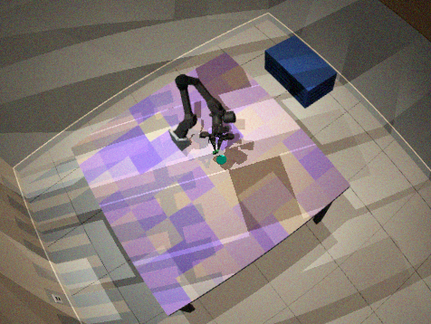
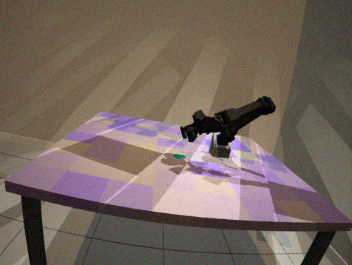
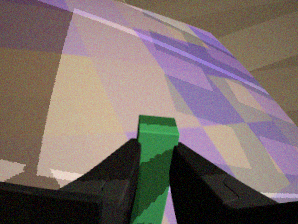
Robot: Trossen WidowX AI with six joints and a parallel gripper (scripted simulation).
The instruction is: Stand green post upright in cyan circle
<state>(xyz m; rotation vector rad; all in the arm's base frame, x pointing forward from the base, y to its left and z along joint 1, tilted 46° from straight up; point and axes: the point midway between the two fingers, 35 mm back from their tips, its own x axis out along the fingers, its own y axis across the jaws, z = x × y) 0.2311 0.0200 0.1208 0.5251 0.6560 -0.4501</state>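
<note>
Right now the cyan circle is 2 cm to the left of my gripper tip and 14 cm below it. Round my gripper tip: green post: 1 cm behind, 2 cm below.
</note>
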